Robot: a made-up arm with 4 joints.
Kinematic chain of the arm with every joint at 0, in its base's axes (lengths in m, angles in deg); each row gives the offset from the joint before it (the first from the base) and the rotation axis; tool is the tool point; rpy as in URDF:
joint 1: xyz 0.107 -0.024 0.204 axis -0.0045 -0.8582 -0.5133
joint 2: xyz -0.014 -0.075 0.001 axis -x
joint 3: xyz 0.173 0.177 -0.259 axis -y
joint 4: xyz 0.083 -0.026 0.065 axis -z
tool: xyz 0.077 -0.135 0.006 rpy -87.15 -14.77 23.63
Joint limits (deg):
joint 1: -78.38..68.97
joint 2: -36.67..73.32
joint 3: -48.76..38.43
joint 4: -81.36..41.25
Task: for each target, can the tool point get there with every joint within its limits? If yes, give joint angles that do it. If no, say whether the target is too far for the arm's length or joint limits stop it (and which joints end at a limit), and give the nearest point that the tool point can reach.
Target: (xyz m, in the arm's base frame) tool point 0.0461 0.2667 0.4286
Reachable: no: joint limits stop it (at a limit: joint 1, joint 2, joint 3, joint 4) | nearest point 0.2138 -0.0362 0.5147 | short by 0.357 m
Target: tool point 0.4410 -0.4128 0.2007
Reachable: yes | joints 42.48 47.18 -26.89 -25.39
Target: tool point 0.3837 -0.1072 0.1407
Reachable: yes | joints 15.60 -8.64 25.37 4.48
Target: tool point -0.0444 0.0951 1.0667
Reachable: no: too far | nearest point 0.2261 -0.0396 0.5220 | short by 0.623 m
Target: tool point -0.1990 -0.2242 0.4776
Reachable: no: joint limits stop it (at a limit: joint 1, joint 2, joint 3) | nearest point 0.1067 -0.3011 0.2860 | short by 0.369 m
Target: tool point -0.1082 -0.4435 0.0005
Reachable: no: joint limits stop it (at a limit: joint 1, joint 2, joint 3, joint 4) | nearest point 0.0851 -0.3104 0.2375 | short by 0.333 m
